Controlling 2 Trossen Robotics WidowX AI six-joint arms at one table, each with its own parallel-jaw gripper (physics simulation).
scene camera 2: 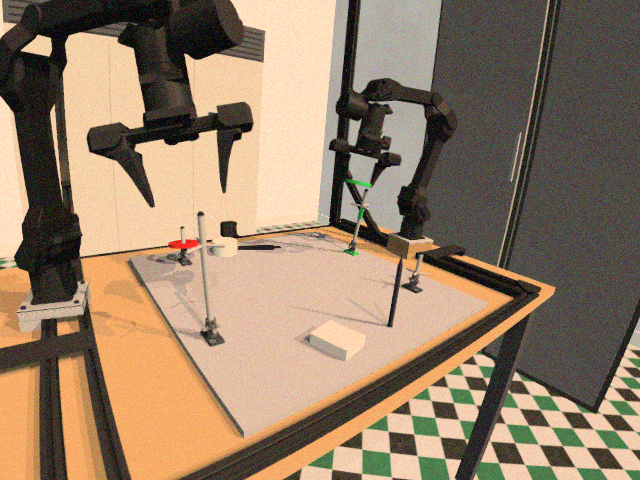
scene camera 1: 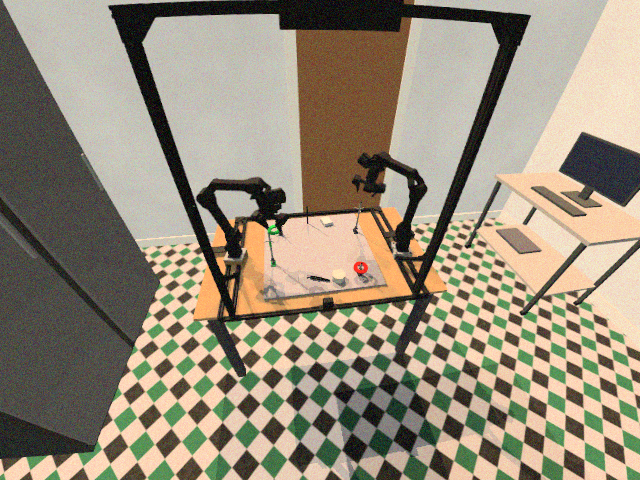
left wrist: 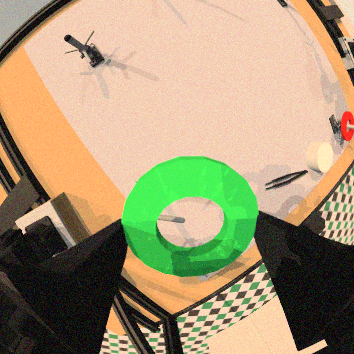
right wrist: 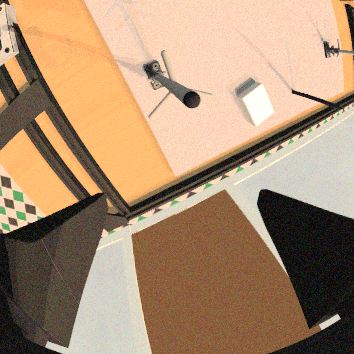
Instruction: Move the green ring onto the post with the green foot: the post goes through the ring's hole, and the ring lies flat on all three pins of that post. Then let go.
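Frame: origin at the left arm's base, x ahead, y left, z up, level; centimetres.
Where they show: left gripper, between the fingertips: (scene camera 2: 357, 184) (scene camera 1: 274, 230) (left wrist: 190, 223); right gripper, between the fingertips: (scene camera 2: 188, 200) (scene camera 1: 364, 194) (right wrist: 184, 199); left arm's base, origin of its link: (scene camera 2: 411, 236) (scene camera 1: 235, 253) (left wrist: 45, 237); right arm's base, origin of its link: (scene camera 2: 55, 294) (scene camera 1: 402, 248).
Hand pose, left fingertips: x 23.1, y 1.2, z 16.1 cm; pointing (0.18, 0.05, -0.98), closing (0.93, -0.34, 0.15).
Note:
Each offset is from my left fingertips to the top centre of the thing. "spot": to the spot under its first point.
The green ring @[dx +0.0, dy +0.2, dz +1.5 cm] (scene camera 1: 269, 227) (scene camera 2: 357, 182) (left wrist: 190, 175) is level, high above the grey mat. My left gripper (scene camera 1: 273, 228) (scene camera 2: 360, 181) (left wrist: 190, 223) is shut on it, with one finger at each side of the ring. The post with the green foot @[spot: dx -2.7, dy -2.4, dz -13.4 cm] (scene camera 1: 271, 253) (scene camera 2: 356, 232) stands upright below. In scene camera 2 its top shows a little under the ring, toward the right. In the left wrist view a grey post tip @[spot: dx -0.8, dy -2.1, dz -5.5 cm] (left wrist: 176, 219) shows through the hole, left of its middle. My right gripper (scene camera 2: 188, 198) (right wrist: 184, 199) is open and empty, high over the table's other side.
A red ring @[dx +43.4, dy -7.4, dz -14.9 cm] (scene camera 2: 183, 243) sits on a short post. Near it are a round cream block @[dx +32.4, dy -11.2, dz -16.8 cm] (scene camera 2: 224, 248) and black tweezers @[dx +22.3, dy -12.0, dz -19.3 cm] (scene camera 1: 318, 278). A tall grey post @[spot: dx +43.6, dy +28.6, dz -9.6 cm] (scene camera 2: 205, 279), a white block @[dx +24.5, dy +35.8, dz -18.4 cm] (scene camera 2: 337, 339), a black rod @[dx +12.5, dy +34.3, dz -6.3 cm] (scene camera 2: 395, 294) and a short post @[spot: dx -3.9, dy +23.0, dz -14.7 cm] (scene camera 2: 419, 266) also stand there.

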